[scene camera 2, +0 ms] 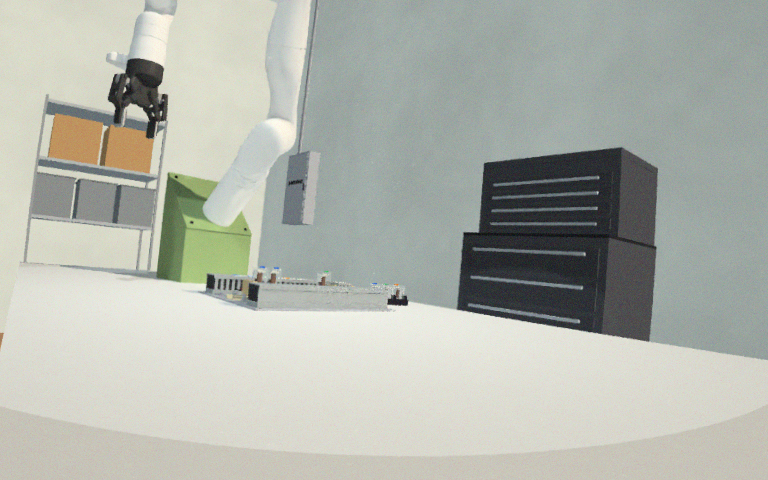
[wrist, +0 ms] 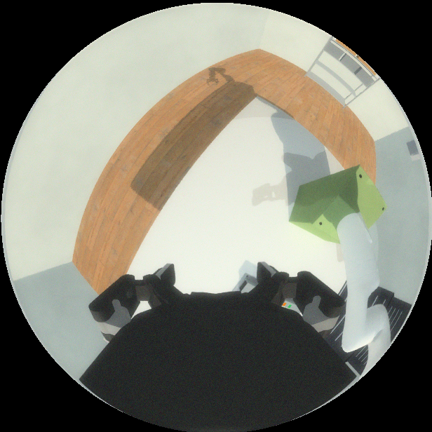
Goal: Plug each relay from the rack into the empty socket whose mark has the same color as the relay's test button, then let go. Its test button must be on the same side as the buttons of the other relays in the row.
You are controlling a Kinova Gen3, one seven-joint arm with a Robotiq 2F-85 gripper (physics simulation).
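Places are measured from the arm's base along level axes (x left, y back, z up), in metres.
Where they show: gripper, fingertip midpoint: [scene camera 2: 135,133]; arm's base, link origin: [scene camera 2: 217,214].
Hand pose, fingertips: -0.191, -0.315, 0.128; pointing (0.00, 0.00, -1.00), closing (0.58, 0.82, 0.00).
Things, the pixels of their top centre, and the offset from my fingertips, as dx, dy, dz.
- relay with a green top, top centre: [scene camera 2: 324,270] +0.421, -0.040, -0.247
- relay, top centre: [scene camera 2: 398,284] +0.623, +0.020, -0.268
- small black rack, top centre: [scene camera 2: 386,294] +0.592, +0.013, -0.293
My gripper [scene camera 2: 134,127] [wrist: 215,272] is open and empty, high above the table and to the left of the relay panel in the scene view. The grey panel [scene camera 2: 322,297] lies on the table. Two relays with blue tops, one [scene camera 2: 261,275] beside the other [scene camera 2: 274,276], and a relay with a green top [scene camera 2: 323,278] stand up from it. A relay [scene camera 2: 398,293] in the small black rack [scene camera 2: 398,302] shows at the panel's right end, with small blue, green and orange tops near it. In the wrist view my gripper's body hides most of the panel [wrist: 240,286]. Socket marks and button sides are too small to tell.
A green sloped box [scene camera 2: 210,254] [wrist: 320,205] stands behind the panel, near the white arm link [scene camera 2: 243,181] [wrist: 357,270]. Black drawer cabinets [scene camera 2: 543,277] stand at the right. A shelf rack [scene camera 2: 90,223] with boxes and a grey wall box [scene camera 2: 300,189] are in the background.
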